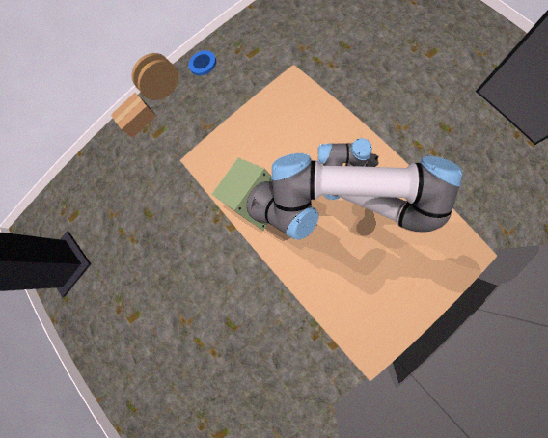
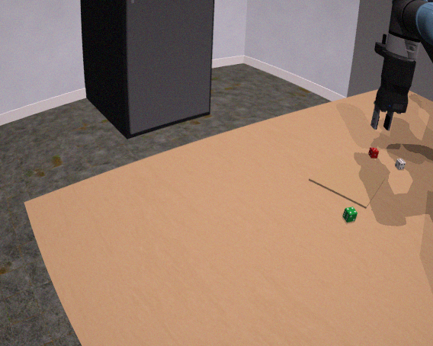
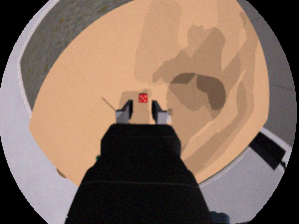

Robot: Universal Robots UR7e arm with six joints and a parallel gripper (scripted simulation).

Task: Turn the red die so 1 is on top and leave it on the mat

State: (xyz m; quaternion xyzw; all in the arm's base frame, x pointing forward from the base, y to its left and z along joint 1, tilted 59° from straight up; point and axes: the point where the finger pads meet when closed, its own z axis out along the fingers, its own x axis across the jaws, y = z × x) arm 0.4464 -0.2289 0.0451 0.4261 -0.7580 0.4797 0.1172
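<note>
My hand is 9 cm above the red die. Round my hand: white die (8 cm behind, 2 cm to the right, 9 cm below); mat (1 cm behind, 15 cm to the left, 10 cm below); green die (7 cm behind, 26 cm to the left, 9 cm below).
</note>
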